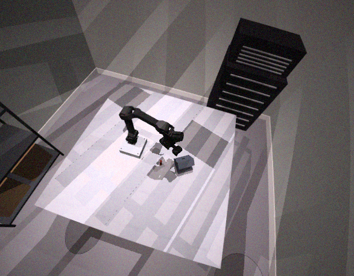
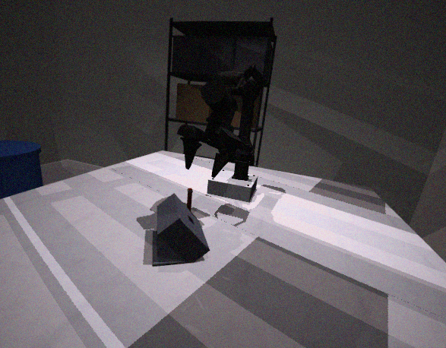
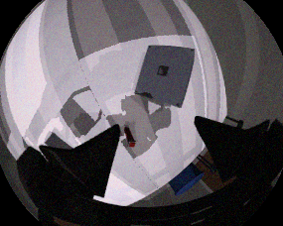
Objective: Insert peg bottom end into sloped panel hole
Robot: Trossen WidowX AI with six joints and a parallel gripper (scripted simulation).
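My gripper tip is now 7 cm past the red peg, 5 cm to the left of it and 10 cm above it. Also, from my gripper tip: dark sloped panel block (10 cm ahead, 1 cm to the right, 11 cm below).
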